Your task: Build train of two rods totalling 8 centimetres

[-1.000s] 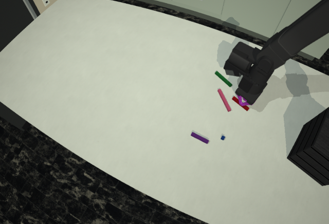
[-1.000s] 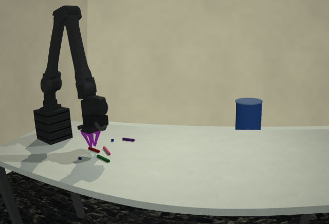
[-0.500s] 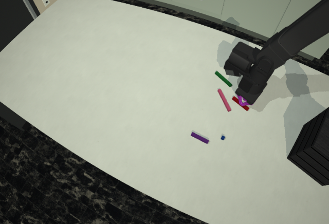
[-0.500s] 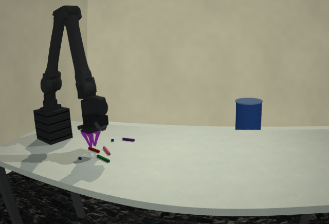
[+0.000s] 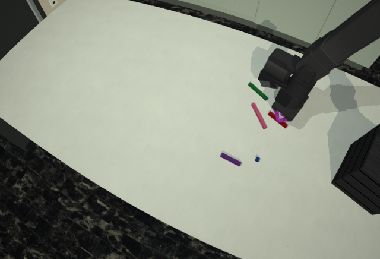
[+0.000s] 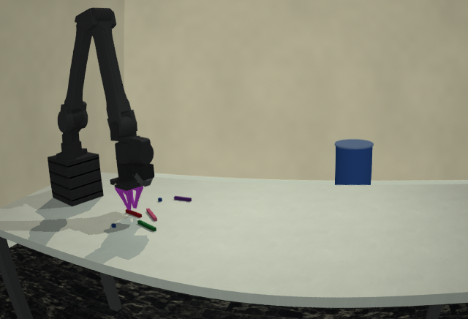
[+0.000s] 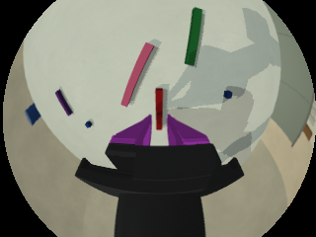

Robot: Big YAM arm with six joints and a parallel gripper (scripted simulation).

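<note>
Right now the red rod is 2 cm below my hand. Round my hand: pink rod: 6 cm ahead, 2 cm below; green rod: 9 cm to the right, 8 cm ahead, 2 cm below; purple rod: 17 cm to the left, 11 cm ahead, 2 cm below.
</note>
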